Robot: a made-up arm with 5 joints.
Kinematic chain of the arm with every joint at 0, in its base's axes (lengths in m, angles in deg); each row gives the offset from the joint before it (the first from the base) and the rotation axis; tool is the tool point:
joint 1: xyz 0 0 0.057 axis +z
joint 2: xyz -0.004 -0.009 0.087 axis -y
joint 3: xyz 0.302 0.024 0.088 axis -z
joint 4: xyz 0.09 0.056 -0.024 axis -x
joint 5: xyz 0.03 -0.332 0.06 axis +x
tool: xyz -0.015 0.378 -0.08
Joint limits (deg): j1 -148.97..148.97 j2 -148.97..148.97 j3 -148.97..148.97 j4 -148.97..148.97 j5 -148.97..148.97
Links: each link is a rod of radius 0.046 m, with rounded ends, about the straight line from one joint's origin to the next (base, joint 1, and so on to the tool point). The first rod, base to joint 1, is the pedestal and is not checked.
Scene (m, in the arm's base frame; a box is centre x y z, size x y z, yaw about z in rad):
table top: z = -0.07
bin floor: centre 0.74 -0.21 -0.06 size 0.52 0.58 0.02 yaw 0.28
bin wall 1: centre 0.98 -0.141 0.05 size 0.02 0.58 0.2 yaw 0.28
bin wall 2: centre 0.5 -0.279 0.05 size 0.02 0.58 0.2 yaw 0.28
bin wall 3: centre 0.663 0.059 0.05 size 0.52 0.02 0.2 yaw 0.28
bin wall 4: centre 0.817 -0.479 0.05 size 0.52 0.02 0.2 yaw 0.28
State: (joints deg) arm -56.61 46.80 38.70 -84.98 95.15
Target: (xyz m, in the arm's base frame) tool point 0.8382 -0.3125 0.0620
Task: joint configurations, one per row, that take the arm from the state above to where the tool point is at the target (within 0.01 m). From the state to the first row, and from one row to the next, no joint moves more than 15 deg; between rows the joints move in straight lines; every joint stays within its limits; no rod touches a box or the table.
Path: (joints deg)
1: -49.15 51.92 33.09 -97.78 97.95
2: -41.69 57.04 27.48 -110.58 100.75
3: -34.23 62.16 21.87 -123.37 103.56
4: -26.76 67.27 16.27 -136.17 106.36
5: -19.30 72.39 10.66 -148.97 109.16
6: -20.96 62.03 24.58 -148.97 119.11
7: -22.63 51.66 38.50 -148.97 129.06
8: -24.29 41.29 52.42 -148.97 139.02
9: -25.95 30.92 66.34 -148.97 148.97

